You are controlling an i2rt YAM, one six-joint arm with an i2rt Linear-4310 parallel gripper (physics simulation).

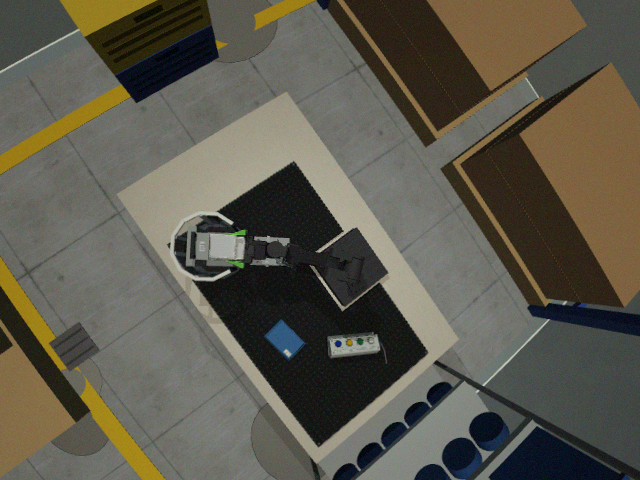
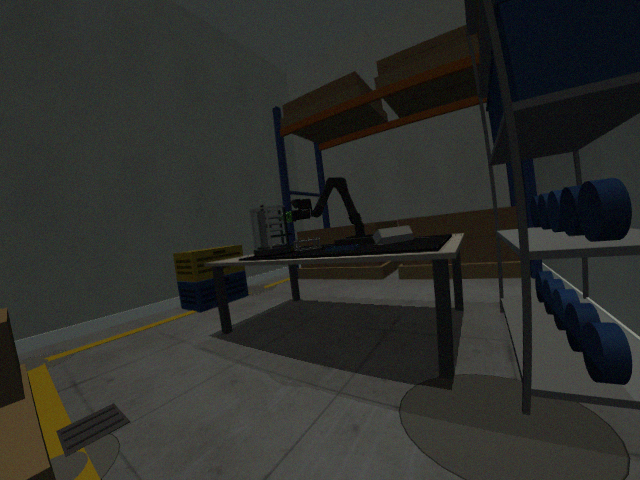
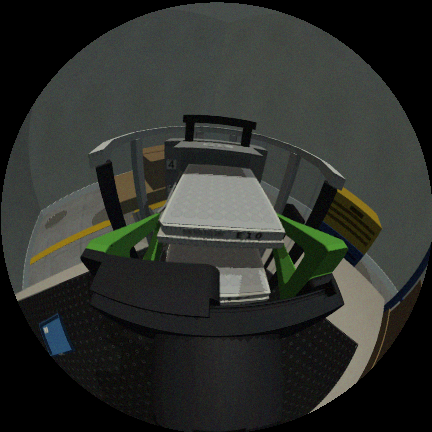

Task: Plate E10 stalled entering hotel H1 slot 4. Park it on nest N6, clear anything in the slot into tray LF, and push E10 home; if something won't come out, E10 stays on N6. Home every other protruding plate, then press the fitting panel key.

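Places are measured from the arm's base along level axes (x ahead, y left, z up), in metres.
Pixels of known places: gripper, between the fingertips: [image 1: 225, 247] [image 2: 278, 218] [image 3: 216, 217]; arm's base, origin of its link: [image 2: 360, 237].
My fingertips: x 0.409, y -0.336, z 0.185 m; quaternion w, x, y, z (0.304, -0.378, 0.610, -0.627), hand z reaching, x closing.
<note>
For each thing: its top centre in the pictures, then the offset to it from my fingertips. "spot": a spot on its surface instead. Level surfaces: height alone.
- Plate E10, centre of its top: [image 3: 221, 183] [image 1: 217, 245] dy -0.016, dx +0.020, dz +0.021 m
- hotel, centre of its top: [image 3: 225, 115] [image 1: 205, 244] [image 2: 268, 205] dy -0.029, dx +0.047, dz +0.086 m
- lower plate, centre of its top: [image 3: 213, 235] [image 1: 226, 247] dy +0.000, dx +0.000, dz -0.022 m
- button panel, centre of its top: [image 1: 356, 348] [image 2: 392, 227] dy +0.634, dx -0.265, dz -0.139 m
- blue tray, centre of its top: [image 1: 285, 340] [image 2: 342, 246] dy +0.458, dx -0.014, dz -0.206 m
- low see-through frame, centre of its top: [image 1: 270, 251] [image 2: 306, 237] dy +0.086, dx -0.141, dz -0.147 m
- black mat, height of its surface: dz -0.223 m
- pale table, height of its surface: dz -0.236 m
- black handle, a spot on its surface: [image 3: 220, 120] spot: dy -0.046, dx +0.079, dz +0.080 m
Plate E10 [image 1: 226, 246] [image 3: 222, 205], pale with a lettered front edge, protrudes level from the upper part of the hotel [image 1: 178, 224] [image 2: 262, 227] [image 3: 138, 172]. A "4" label shows behind it. My gripper [image 1: 237, 249] [image 2: 288, 216] [image 3: 216, 217] is open, its green fingers on either side of E10's front end; contact cannot be told. A lower plate [image 3: 242, 282] sticks out beneath E10, partly hidden by the gripper body. The slot's inside is hidden. The button panel [image 1: 354, 352] [image 2: 392, 235] has blue, yellow, green and white keys. A blue tray [image 1: 281, 335] [image 3: 56, 337] lies on the mat; its label is unreadable.
The arm's dark base plate [image 1: 367, 260] is at the table's far side. A low see-through frame [image 2: 307, 241] stands between hotel and base. The black mat [image 1: 320, 403] lies on the pale table [image 1: 258, 129]. A black handle [image 3: 220, 120] tops the hotel.
</note>
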